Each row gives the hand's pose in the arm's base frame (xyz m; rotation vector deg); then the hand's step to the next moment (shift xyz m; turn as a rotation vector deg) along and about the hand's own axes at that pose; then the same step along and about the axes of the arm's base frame.
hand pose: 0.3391 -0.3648 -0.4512 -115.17 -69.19 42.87
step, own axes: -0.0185 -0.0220 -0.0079 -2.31 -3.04 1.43
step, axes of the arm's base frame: -0.0131 -0.0110 0.0244 -3.60 -0.67 1.80
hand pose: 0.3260 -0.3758 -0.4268 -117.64 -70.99 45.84
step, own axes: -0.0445 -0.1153 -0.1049 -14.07 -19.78 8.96
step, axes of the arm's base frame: -0.0008 -0.0159 0.1613 -22.79 -3.54 11.73
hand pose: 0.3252 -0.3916 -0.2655 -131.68 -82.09 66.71
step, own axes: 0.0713 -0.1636 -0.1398 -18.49 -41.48 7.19
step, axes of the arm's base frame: 0.0039 0.1751 0.1439 -37.17 4.35 26.72
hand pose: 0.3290 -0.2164 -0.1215 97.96 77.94 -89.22
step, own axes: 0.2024 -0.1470 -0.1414 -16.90 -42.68 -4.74
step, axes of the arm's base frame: -0.0860 0.2510 -0.1104 -32.72 15.43 28.65
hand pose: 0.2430 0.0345 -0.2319 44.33 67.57 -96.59
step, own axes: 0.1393 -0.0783 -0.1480 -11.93 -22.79 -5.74
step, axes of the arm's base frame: -0.1273 0.1043 -0.1427 -16.36 12.18 16.69
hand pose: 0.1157 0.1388 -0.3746 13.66 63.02 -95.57
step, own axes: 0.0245 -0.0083 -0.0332 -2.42 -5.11 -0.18
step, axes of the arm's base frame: -0.0287 0.0089 -0.0294 -3.38 1.73 4.19
